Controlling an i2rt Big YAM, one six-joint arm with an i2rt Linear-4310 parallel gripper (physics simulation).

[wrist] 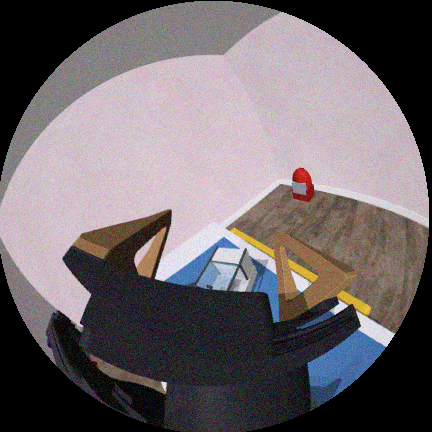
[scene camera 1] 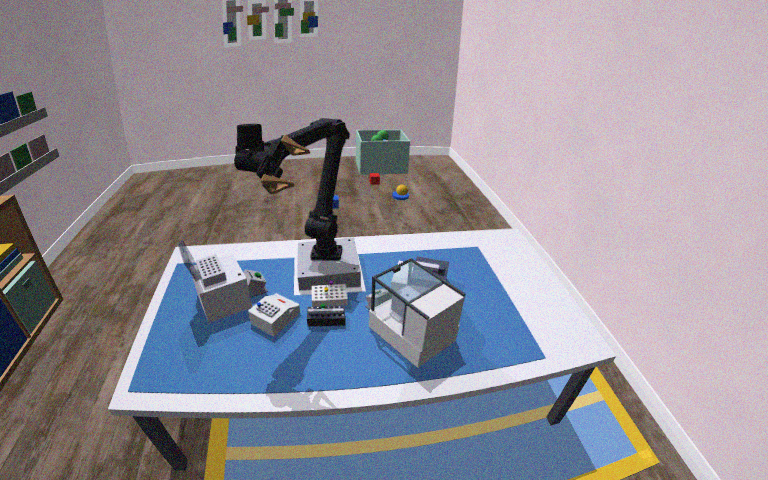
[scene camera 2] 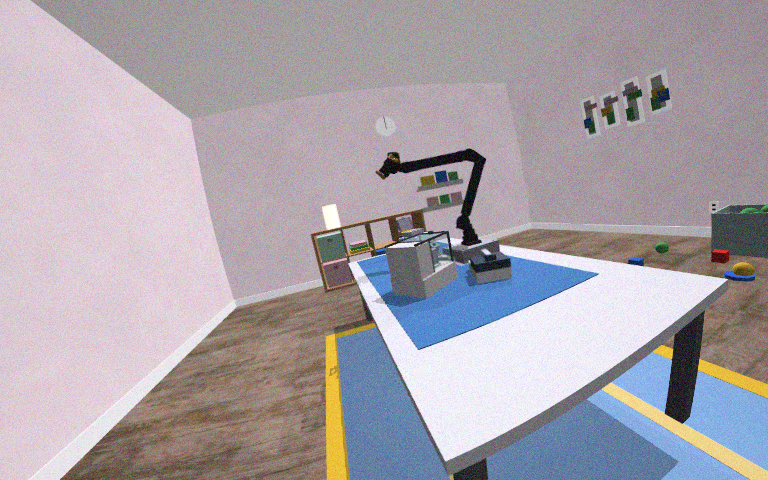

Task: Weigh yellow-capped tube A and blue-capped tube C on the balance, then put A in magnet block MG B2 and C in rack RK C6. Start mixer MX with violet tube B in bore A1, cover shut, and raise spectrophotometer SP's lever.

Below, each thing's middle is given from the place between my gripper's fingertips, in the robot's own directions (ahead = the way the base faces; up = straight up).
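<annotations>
The balance door (scene camera 1: 409, 280) is 38 cm below my hand, and it is also 29 cm to the left of it and 9 cm behind it. Then I consider the balance (scene camera 1: 419, 329), which, counted from my hand, is 49 cm below, 32 cm to the left and 6 cm behind.
</annotations>
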